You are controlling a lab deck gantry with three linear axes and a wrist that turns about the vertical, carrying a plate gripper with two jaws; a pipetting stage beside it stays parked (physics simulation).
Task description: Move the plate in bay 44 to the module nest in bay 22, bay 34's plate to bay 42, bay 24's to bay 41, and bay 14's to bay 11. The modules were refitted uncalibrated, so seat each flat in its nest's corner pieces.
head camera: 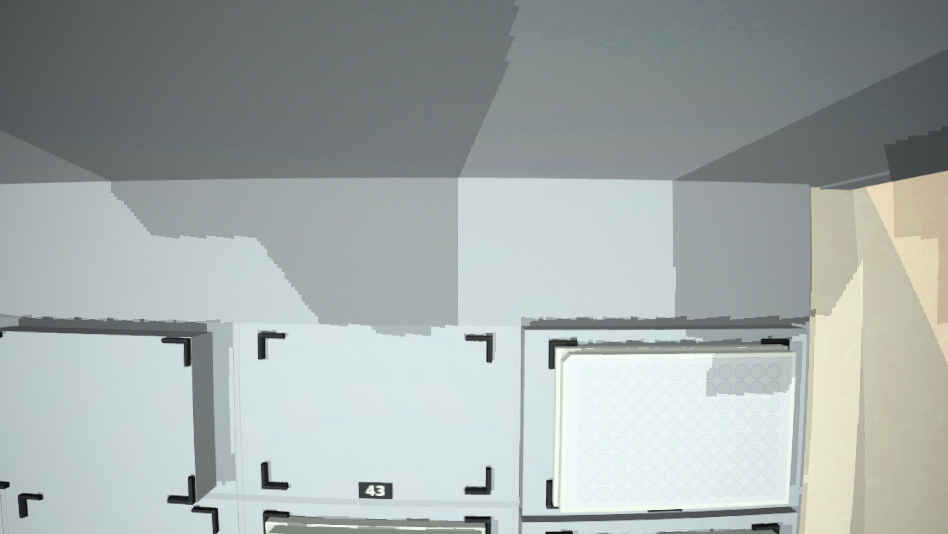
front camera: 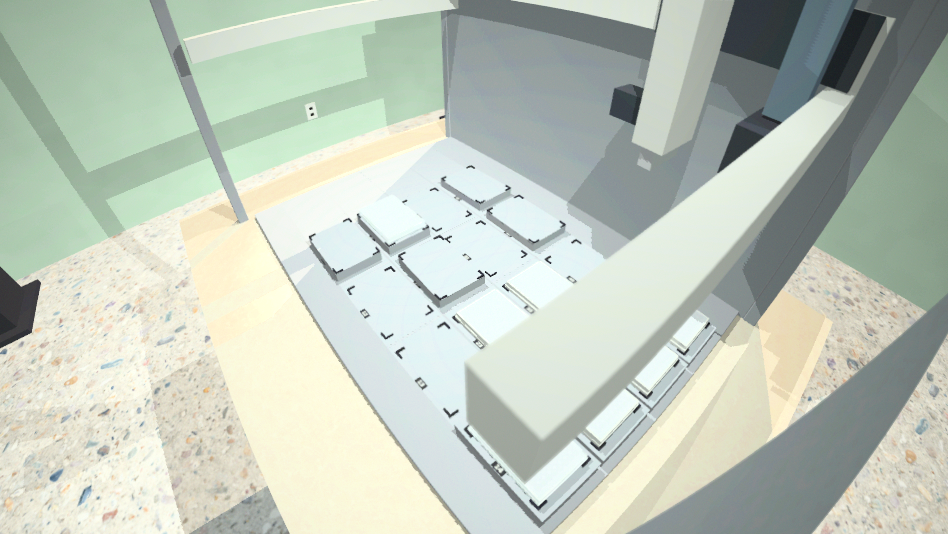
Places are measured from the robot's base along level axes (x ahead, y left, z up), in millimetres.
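Pixels of known places: robot's base, origin of its link: [front camera: 314, 243].
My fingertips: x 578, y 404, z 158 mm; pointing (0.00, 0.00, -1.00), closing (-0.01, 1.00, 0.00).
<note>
Ahead of a thing's pixels: the offset from my fingertips to its top centre. "pt": to the spot under its first point.
The bay 44 plate @[dy -41, dx -22, dz -129 mm] [front camera: 691, 330] [head camera: 675, 431] lies in its nest, right of bay 43. Plates lie in bay 34 @[pt dy -155, dx +30, dz -129 mm] [front camera: 656, 371], bay 24 @[pt dy -258, dx +30, dz -129 mm] [front camera: 613, 417] and bay 14 @[pt dy -362, dx +31, dz -129 mm] [front camera: 559, 472], partly behind the beam in the front view. The raised module nest of bay 22 @[pt dy -258, dx -339, dz -139 mm] [front camera: 441, 268] is bare on top. So are the raised nests of bay 42 @[dy -41, dx -351, dz -136 mm] [front camera: 526, 220] [head camera: 99, 411], bay 41 @[dy -37, dx -514, dz -136 mm] [front camera: 475, 185] and bay 11 @[dy -365, dx -514, dz -136 mm] [front camera: 344, 247]. A small pale part, seemingly of my gripper [front camera: 644, 161], shows under the upright column, high above the deck; its jaws cannot be made out.
Another plate @[dy -254, dx -515, dz -125 mm] [front camera: 392, 218] sits on the raised bay 21 module. Two plates lie in bay 23 @[pt dy -258, dx -201, dz -144 mm] [front camera: 494, 318] and bay 33 @[pt dy -154, dx -207, dz -144 mm] [front camera: 538, 285]. The pale gantry beam [front camera: 663, 265] crosses the front view. The parked blue pipetting stage [front camera: 806, 59] is at the upper right, near the grey back wall [front camera: 530, 99].
</note>
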